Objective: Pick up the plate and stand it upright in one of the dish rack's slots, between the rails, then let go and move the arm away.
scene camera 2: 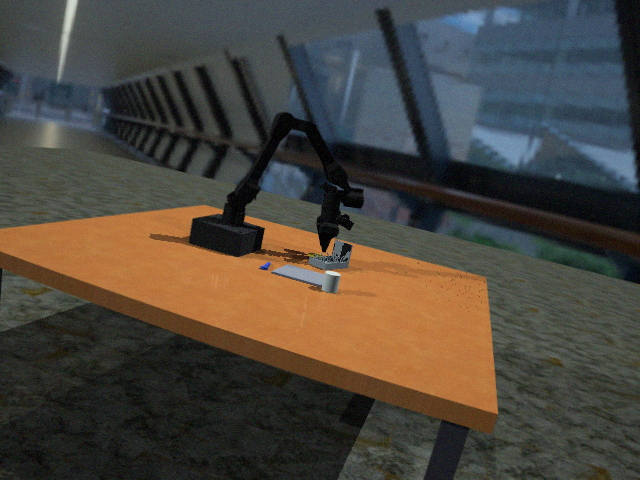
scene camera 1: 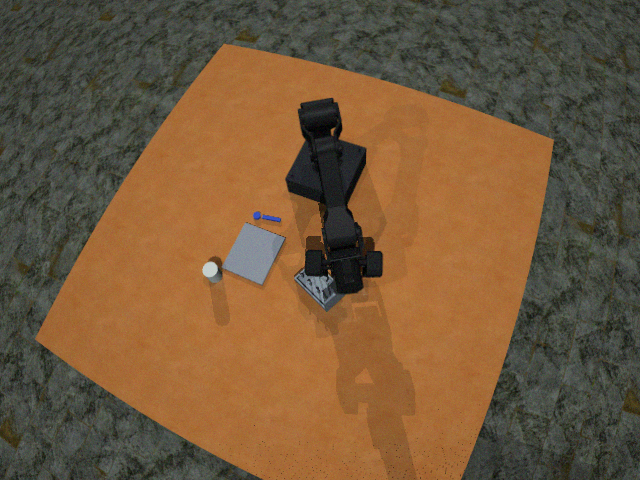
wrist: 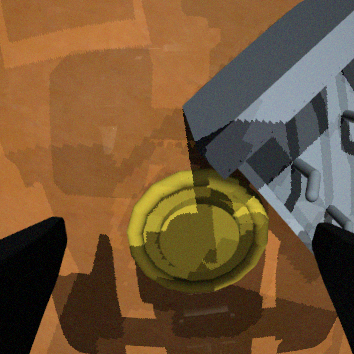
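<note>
The yellow plate [wrist: 200, 240] lies on the table close beside the dish rack. In scene camera 2 a thin yellow strip of the plate [scene camera 2: 312, 254] shows left of the fingers; in scene camera 1 the arm hides it. The grey dish rack [scene camera 1: 330, 302] [scene camera 2: 338, 265] [wrist: 225, 90] has small pegs and one raised end panel. Its corner stands close to the plate's upper right rim in the wrist view. My gripper [scene camera 1: 344, 263] [scene camera 2: 324, 250] [wrist: 194, 235] is open and empty, pointing down over the plate, with one fingertip on each side of it; the right fingertip overlaps the rack's edge in the wrist view.
A flat grey slab [scene camera 1: 254, 253] [scene camera 2: 297, 273] lies on the orange table [scene camera 1: 155, 232] [scene camera 2: 206, 289] beside the rack. A white cylinder [scene camera 1: 210, 269] [scene camera 2: 331, 283] stands at its far side from the rack. A small blue object [scene camera 1: 271, 218] [scene camera 2: 265, 266] lies near the slab.
</note>
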